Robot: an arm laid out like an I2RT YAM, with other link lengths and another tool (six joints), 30 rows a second.
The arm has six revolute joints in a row. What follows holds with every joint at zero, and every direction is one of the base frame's. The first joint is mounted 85 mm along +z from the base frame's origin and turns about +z. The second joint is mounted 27 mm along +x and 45.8 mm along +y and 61.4 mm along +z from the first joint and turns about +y. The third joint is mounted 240.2 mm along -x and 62.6 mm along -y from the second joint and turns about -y. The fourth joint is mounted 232.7 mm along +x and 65.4 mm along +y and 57 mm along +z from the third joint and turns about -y. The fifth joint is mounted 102.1 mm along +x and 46.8 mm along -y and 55.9 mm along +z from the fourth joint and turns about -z. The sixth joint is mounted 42.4 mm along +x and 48.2 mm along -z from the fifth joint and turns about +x. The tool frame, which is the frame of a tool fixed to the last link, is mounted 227 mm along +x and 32 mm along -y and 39 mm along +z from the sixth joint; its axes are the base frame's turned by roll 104.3, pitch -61.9 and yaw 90 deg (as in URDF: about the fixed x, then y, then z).
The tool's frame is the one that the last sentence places.
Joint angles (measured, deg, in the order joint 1, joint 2, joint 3, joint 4, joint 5, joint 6), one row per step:
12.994, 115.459, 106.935, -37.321, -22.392, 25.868
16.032, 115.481, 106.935, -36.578, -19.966, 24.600
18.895, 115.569, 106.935, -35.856, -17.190, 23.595
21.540, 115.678, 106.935, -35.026, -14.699, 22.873
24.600, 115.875, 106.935, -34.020, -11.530, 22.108
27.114, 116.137, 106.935, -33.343, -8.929, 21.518
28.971, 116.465, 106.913, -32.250, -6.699, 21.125
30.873, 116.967, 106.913, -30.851, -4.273, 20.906
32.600, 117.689, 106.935, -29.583, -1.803, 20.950
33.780, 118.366, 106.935, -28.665, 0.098, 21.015
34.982, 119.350, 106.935, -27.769, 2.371, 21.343
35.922, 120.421, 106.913, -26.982, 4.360, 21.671
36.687, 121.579, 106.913, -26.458, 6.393, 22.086
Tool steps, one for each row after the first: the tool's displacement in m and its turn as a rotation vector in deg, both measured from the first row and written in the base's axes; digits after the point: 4 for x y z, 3 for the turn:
-0.0036, 0.0234, 0.0026, -2.182, -1.783, 2.180
-0.0070, 0.0433, 0.0044, -4.414, -3.470, 3.746
-0.0105, 0.0621, 0.0069, -6.205, -5.098, 5.077
-0.0148, 0.0828, 0.0097, -8.351, -7.041, 6.333
-0.0197, 0.0995, 0.0105, -10.114, -8.441, 7.335
-0.0211, 0.1116, 0.0127, -11.380, -9.945, 7.755
-0.0217, 0.1239, 0.0150, -12.548, -11.566, 7.910
-0.0222, 0.1340, 0.0146, -13.697, -12.781, 7.702
-0.0223, 0.1401, 0.0125, -14.641, -13.529, 7.389
-0.0220, 0.1446, 0.0070, -15.812, -13.984, 6.698
-0.0215, 0.1473, -0.0003, -16.935, -14.185, 5.994
-0.0208, 0.1474, -0.0095, -18.232, -14.094, 5.093

